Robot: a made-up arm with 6 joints.
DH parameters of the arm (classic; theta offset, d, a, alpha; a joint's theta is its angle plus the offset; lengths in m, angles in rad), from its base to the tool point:
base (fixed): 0 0.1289 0 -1.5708
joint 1: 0.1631 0 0.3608 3.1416
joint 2: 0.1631 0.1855 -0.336 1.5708
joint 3: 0 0.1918 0.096 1.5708
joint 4: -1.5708 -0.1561 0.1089 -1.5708
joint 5: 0 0.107 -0.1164 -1.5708
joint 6: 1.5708 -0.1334 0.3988 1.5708
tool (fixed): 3.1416 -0.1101 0 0
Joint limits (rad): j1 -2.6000..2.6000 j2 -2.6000..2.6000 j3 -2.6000..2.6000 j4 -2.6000..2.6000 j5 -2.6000..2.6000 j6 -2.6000..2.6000
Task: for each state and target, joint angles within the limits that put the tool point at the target. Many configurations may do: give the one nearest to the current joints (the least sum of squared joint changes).
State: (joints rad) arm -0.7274 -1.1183 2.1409 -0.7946 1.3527 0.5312
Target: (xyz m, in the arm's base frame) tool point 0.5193 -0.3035 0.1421
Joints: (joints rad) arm -0.0150 -1.4979 2.1880 -0.4847 1.8799 1.0950
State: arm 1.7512 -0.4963 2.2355 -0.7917 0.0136 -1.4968
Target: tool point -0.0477 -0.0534 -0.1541
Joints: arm 2.1389 -0.7752 2.4741 -0.8844 -0.0441 -1.5914
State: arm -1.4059 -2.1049 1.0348 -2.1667 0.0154 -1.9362
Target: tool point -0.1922 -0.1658 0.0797
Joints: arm -1.3879 -1.5687 1.1948 -2.5527 -0.5852 -1.3938
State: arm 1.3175 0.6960 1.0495 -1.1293 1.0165 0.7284
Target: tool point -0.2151 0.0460 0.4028
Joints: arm 1.9955 -0.0043 0.5098 -0.8968 1.5919 0.1195
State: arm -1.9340 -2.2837 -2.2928 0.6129 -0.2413 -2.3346
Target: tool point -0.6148 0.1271 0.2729
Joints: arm -1.8425 -1.5791 -2.0222 0.6158 -0.5577 -1.9974
